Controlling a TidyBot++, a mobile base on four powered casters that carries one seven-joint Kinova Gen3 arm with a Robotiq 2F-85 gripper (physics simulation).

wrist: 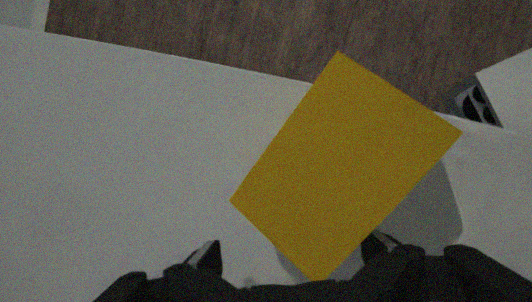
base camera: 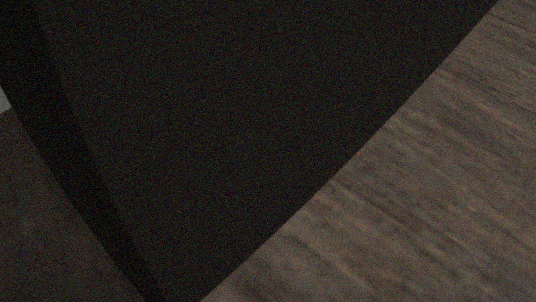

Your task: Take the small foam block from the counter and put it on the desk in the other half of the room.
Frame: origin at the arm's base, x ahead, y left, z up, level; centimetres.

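Where they show: gripper, fingertip midpoint: [wrist: 289,249].
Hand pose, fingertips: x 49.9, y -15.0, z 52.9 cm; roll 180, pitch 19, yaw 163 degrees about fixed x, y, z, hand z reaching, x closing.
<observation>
After its pixels a point has its place.
The yellow foam block [wrist: 345,160] {x 44.5, y -18.8, z 55.9 cm} shows in the wrist view over a pale flat top [wrist: 125,135] {x 61.9, y -28.2, z 51.4 cm}, turned at an angle to its edge. Its upper end overlaps that edge in the view, and a grey shadow lies beside it. My gripper [wrist: 289,249] {x 49.9, y -15.0, z 52.9 cm} is open. The block's lower corner shows between the two fingers, close to the right fingertip; whether they touch I cannot tell. The block is not gripped. I cannot tell from these views whether the pale top is the counter or the desk. The block does not show in the base camera view.
A large dark panel [base camera: 225,125] {x 18.6, y 1.3, z -12.5 cm} fills much of the base camera view, with wood-grain floor [base camera: 425,200] {x 36.6, y -24.0, z -39.6 cm} to its right. In the wrist view, brown floor [wrist: 225,35] {x 81.9, y -96.6, z -39.6 cm} shows beyond the pale top's edge, and a white body with dark round openings [wrist: 477,106] stands at the right.
</observation>
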